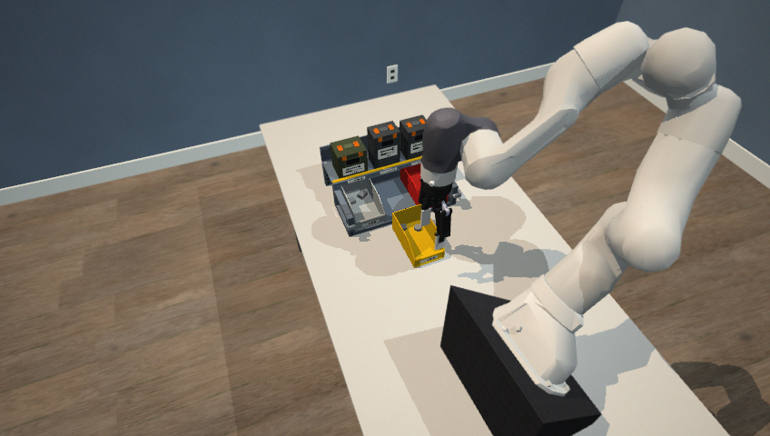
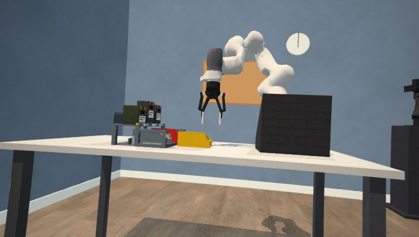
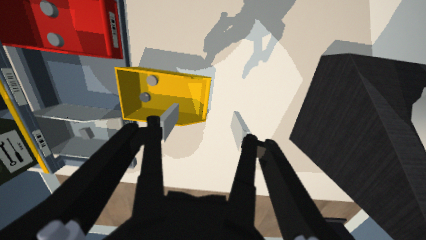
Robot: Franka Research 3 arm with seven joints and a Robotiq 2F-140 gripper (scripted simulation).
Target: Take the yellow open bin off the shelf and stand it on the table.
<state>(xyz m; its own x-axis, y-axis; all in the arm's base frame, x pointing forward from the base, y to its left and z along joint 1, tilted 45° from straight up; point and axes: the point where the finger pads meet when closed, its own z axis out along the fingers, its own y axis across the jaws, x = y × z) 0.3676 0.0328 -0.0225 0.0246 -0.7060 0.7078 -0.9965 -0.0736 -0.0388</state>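
The yellow open bin is 11 cm below my hand and 8 cm ahead of it. Round my hand: grey bin (28 cm ahead, 12 cm to the left, 11 cm below); then red bin (28 cm ahead, 11 cm below, 10 cm to the right).
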